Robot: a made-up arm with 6 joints. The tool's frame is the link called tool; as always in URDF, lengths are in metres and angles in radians. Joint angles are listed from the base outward. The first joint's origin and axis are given. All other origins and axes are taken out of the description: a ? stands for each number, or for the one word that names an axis. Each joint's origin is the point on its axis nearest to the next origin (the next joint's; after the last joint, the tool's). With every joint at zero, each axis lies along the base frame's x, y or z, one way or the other. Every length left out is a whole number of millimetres.
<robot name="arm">
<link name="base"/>
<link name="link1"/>
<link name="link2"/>
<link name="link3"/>
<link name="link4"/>
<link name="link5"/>
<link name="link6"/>
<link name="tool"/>
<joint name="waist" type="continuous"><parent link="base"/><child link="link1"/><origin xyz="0 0 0.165"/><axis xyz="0 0 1"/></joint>
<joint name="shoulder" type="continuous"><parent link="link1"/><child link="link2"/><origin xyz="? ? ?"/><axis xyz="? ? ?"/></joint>
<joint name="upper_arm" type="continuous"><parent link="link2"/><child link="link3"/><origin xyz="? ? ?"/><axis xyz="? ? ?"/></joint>
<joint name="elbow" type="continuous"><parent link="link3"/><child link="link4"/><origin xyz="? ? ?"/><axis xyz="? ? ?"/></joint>
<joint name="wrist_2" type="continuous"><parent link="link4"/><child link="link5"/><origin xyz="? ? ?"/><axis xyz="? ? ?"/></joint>
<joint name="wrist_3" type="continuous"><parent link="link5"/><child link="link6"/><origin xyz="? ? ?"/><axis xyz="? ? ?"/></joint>
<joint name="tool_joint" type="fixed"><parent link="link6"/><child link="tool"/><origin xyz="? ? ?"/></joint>
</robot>
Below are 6 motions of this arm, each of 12 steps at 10 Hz.
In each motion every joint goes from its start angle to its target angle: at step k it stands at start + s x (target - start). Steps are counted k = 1, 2, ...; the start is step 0. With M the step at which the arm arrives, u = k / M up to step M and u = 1 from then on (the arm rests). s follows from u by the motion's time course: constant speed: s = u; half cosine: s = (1 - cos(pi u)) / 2; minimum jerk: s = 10 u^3 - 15 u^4 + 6 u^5.
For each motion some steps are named. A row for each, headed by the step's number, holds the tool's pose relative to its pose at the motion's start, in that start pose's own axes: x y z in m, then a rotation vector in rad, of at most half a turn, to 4 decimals.
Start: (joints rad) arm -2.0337 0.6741 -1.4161 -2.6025 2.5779 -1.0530
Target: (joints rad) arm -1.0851 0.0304 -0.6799 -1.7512 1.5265 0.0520
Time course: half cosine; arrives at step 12
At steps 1, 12:
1: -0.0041 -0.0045 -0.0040 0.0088 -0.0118 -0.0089
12: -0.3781 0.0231 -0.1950 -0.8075 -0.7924 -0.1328

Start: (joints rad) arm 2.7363 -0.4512 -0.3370 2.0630 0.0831 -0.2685
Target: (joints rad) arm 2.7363 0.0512 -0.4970 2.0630 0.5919 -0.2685
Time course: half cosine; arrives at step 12
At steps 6, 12:
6: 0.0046 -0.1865 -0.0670 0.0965 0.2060 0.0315
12: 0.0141 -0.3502 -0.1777 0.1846 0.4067 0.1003

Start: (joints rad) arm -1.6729 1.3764 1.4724 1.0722 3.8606 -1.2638
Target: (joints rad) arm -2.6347 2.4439 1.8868 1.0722 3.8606 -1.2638
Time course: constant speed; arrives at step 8
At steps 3, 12:
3: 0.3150 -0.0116 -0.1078 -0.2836 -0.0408 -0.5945
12: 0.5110 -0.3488 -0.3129 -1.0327 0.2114 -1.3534

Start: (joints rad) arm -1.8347 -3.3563 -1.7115 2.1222 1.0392 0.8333
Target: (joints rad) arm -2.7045 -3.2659 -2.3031 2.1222 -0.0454 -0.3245
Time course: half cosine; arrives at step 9
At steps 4, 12:
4: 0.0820 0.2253 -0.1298 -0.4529 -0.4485 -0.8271
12: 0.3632 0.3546 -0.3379 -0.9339 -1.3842 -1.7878

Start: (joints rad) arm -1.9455 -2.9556 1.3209 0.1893 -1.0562 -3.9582
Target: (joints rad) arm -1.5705 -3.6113 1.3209 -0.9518 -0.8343 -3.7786
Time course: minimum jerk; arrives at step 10
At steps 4, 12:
4: 0.1252 0.1010 0.0429 0.0858 0.2854 -0.2413
12: 0.3725 0.2380 0.0035 0.2612 0.6487 -1.0325

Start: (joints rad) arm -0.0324 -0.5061 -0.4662 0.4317 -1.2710 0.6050
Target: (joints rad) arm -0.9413 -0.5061 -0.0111 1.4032 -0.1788 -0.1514
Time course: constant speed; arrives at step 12
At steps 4, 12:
4: 0.1576 0.0190 -0.1873 0.3443 0.5195 -0.0811
12: 0.1878 0.0915 -0.6986 0.5615 1.7440 -0.2895

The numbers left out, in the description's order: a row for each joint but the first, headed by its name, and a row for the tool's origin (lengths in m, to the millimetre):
shoulder: xyz 0 0.043 0, axis 0 1 0
upper_arm: xyz 0 0 0.437, axis 0 1 0
elbow: xyz 0 0 0.451, axis 0 0 1
wrist_2: xyz 0 0 0, axis 0 1 0
wrist_3: xyz 0 0 0.188, axis 0 0 1
tool: xyz 0 0 0

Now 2 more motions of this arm.
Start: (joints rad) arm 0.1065 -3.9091 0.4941 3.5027 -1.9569 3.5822
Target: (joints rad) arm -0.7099 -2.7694 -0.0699 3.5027 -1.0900 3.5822
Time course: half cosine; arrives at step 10
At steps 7, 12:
7: -0.2153 0.0960 0.4437 -0.7054 0.0453 0.1550
12: -0.1662 0.1930 0.5448 -0.8632 0.0719 0.2179

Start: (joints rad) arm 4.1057 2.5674 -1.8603 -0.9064 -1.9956 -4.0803
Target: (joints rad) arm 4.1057 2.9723 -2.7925 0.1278 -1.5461 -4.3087
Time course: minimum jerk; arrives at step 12
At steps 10, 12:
10: -0.2090 0.3493 0.1822 -0.5315 -0.7438 -0.6075
12: -0.2144 0.3630 0.1868 -0.5563 -0.7716 -0.6119

